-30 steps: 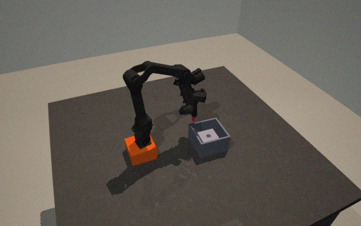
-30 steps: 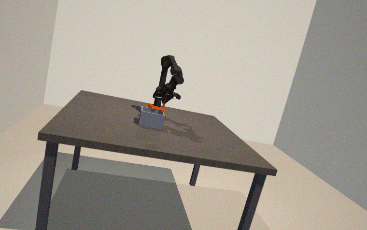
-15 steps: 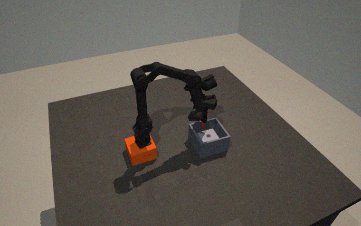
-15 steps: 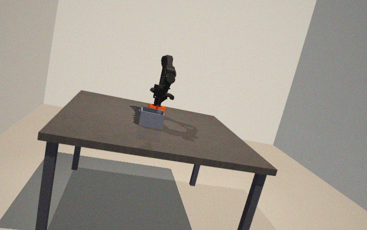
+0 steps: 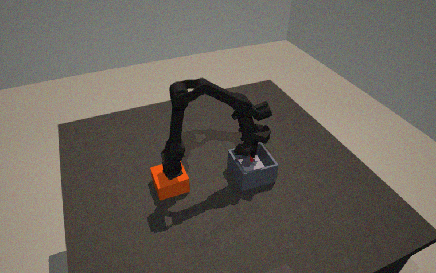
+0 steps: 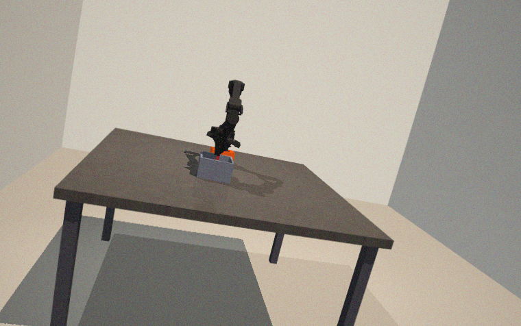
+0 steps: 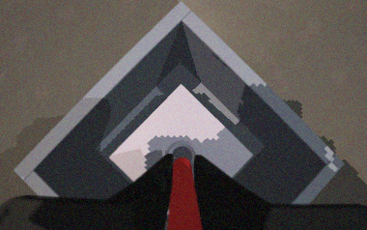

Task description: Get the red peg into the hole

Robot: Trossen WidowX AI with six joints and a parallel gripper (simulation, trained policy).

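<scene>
Right now my gripper tip is 1 cm past the red peg, 1 cm to the right of it and 1 cm below it. Also, from my gripper tip: grey box: 1 cm to the left, 8 cm below.
</scene>
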